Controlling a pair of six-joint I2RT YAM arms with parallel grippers.
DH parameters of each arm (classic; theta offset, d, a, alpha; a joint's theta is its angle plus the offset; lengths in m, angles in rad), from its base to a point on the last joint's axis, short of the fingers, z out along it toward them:
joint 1: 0 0.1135 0.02 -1.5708
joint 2: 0 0 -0.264 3.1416
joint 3: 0.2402 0 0.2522 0
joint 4: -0.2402 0 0.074 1.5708
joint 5: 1.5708 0 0 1.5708
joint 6: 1.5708 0.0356 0 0
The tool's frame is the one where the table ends.
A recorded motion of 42 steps. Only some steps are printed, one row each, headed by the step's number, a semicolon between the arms.
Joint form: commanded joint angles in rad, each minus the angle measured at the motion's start. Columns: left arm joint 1, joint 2, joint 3, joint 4, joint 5, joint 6; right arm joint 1, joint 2, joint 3, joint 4, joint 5, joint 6.
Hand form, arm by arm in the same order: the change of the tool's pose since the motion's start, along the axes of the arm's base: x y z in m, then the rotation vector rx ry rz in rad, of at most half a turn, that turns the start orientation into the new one. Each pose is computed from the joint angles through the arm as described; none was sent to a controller.
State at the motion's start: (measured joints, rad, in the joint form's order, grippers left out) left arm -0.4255 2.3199 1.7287 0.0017 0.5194 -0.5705; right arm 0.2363 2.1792 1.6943 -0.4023 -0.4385 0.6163
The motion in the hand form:
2: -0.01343 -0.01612 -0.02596 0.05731 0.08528 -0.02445; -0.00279 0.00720 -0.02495 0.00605 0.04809 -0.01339
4: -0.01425 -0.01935 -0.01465 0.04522 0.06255 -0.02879; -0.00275 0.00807 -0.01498 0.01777 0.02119 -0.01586
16: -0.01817 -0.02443 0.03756 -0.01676 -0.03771 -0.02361; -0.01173 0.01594 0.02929 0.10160 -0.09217 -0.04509
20: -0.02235 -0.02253 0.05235 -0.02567 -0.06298 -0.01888; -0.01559 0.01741 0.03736 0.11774 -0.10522 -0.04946
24: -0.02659 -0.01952 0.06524 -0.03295 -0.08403 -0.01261; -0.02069 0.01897 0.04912 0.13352 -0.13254 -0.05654
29: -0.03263 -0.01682 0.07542 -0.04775 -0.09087 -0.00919; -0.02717 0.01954 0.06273 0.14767 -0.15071 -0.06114
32: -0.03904 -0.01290 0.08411 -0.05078 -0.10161 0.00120; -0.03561 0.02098 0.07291 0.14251 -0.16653 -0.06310
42: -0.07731 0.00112 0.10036 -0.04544 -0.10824 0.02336; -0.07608 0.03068 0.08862 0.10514 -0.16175 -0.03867
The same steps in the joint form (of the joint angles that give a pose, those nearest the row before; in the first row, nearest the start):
2: -0.0403 0.0321 -0.0156 -0.0554 -0.0216 0.0029; 0.0162 0.0322 -0.0421 0.0450 0.0046 0.0376
4: -0.0466 0.0144 -0.0081 -0.0537 -0.0224 0.0007; 0.0179 0.0136 -0.0400 0.0562 0.0040 0.0445
16: -0.0592 -0.0726 0.0139 -0.0355 -0.0309 -0.0203; 0.0386 -0.0920 -0.0755 0.1509 0.0041 0.1239
20: -0.0602 -0.1095 0.0034 -0.0354 -0.0376 -0.0201; 0.0438 -0.1162 -0.0873 0.1627 0.0036 0.1405
24: -0.0592 -0.1451 -0.0101 -0.0355 -0.0437 -0.0201; 0.0505 -0.1498 -0.1021 0.1811 0.0104 0.1568
29: -0.0600 -0.1820 -0.0346 -0.0295 -0.0423 -0.0321; 0.0559 -0.1877 -0.1115 0.1798 0.0137 0.1708
32: -0.0596 -0.2206 -0.0639 -0.0262 -0.0521 -0.0354; 0.0654 -0.2262 -0.1290 0.1720 0.0300 0.1705
42: -0.0741 -0.3899 -0.2473 -0.0038 -0.0883 -0.0470; 0.1199 -0.3640 -0.2401 0.1247 0.0775 0.1603

